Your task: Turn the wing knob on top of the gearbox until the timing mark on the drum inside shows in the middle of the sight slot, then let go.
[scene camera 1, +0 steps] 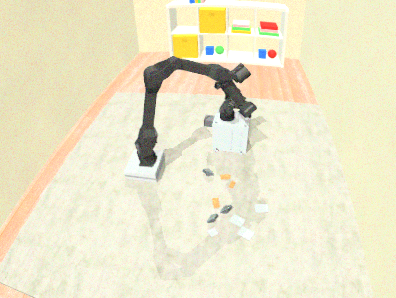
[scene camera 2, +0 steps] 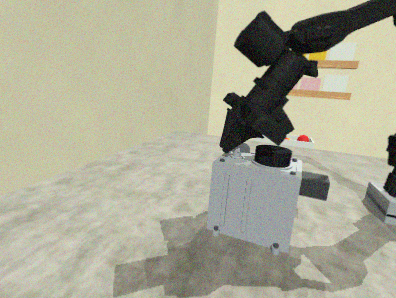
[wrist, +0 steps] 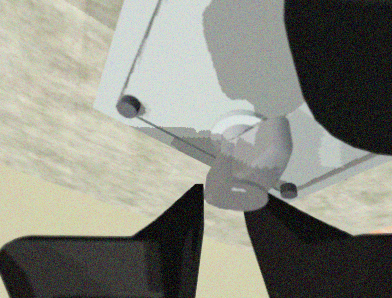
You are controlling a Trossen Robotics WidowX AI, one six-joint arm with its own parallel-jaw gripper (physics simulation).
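Pixels of known places: gripper, between the fingertips: [scene camera 1: 249, 116] [scene camera 2: 222, 149]; arm's base, origin of its link: [scene camera 1: 148, 161].
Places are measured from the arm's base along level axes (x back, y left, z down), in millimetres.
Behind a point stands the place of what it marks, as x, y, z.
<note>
The pale grey gearbox [scene camera 1: 230, 136] @(-313, 164, -41) [scene camera 2: 255, 200] @(-304, 288, -34) [wrist: 170, 65] @(-346, 188, -88) stands upright on the mat. Its grey wing knob [scene camera 2: 244, 148] @(-342, 232, -110) [wrist: 240, 172] @(-347, 220, -117) is on top near one edge, with a rounded wing rising above a round base. My gripper [scene camera 2: 228, 149] @(-384, 237, -102) [wrist: 222, 192] @(-384, 237, -102) points down at a slant and is shut on the wing knob, one dark finger at each side of the wing. In scene camera 1 the arm hides the knob and fingertips. The sight slot and the timing mark cannot be made out in these views.
A black round cap [scene camera 1: 226, 114] [scene camera 2: 273, 156] @(-286, 261, -110) [wrist: 345, 65] stands on the gearbox top close to the gripper. A dark block [scene camera 1: 209, 121] @(-216, 209, -75) [scene camera 2: 315, 186] @(-212, 253, -68) juts from its side. Orange, grey and white pieces lie scattered on the mat [scene camera 1: 90, 220] @(142, -309, 48). A white shelf unit [scene camera 1: 285, 37] stands behind.
</note>
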